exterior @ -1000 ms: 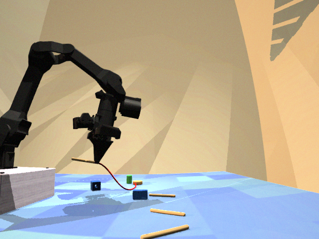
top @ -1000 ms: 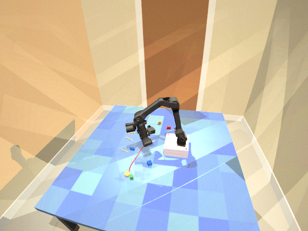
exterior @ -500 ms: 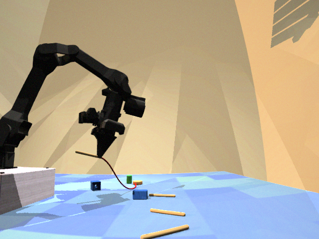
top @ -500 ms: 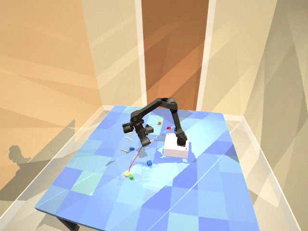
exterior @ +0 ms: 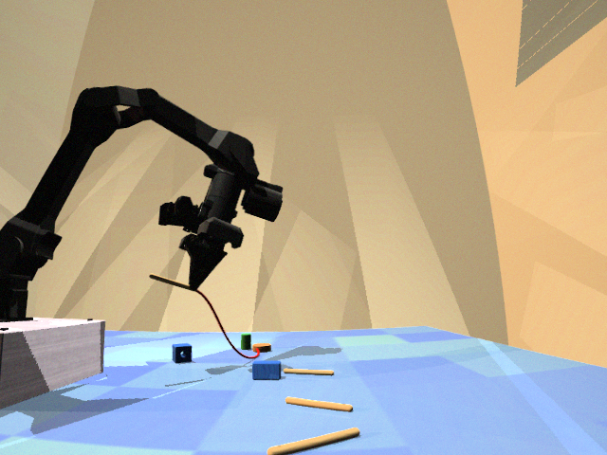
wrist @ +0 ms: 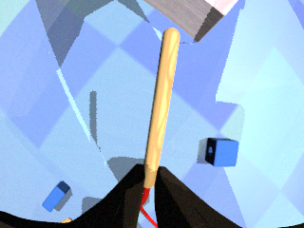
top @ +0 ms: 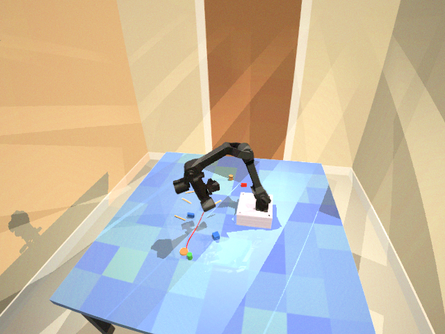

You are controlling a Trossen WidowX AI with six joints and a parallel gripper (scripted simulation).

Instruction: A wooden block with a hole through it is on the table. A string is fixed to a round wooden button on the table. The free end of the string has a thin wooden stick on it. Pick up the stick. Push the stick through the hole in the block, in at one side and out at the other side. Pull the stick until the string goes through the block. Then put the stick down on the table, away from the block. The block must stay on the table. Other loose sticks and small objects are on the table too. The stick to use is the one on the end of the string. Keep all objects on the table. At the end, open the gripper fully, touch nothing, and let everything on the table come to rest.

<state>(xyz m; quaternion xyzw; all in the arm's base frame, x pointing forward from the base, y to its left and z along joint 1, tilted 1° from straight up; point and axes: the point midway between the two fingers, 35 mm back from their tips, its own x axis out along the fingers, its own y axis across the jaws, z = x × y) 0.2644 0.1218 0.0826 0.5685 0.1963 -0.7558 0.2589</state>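
Right now my gripper tip is 10 mm past the thin wooden stick, 10 mm to the left of it and 10 mm below it. Also, from my gripper tip: blue brick 130 mm ahead, 20 mm to the right, 120 mm below; then green cylinder 20 mm ahead, 230 mm to the left, 110 mm below; then round button 70 mm ahead, 210 mm to the left, 120 mm below.
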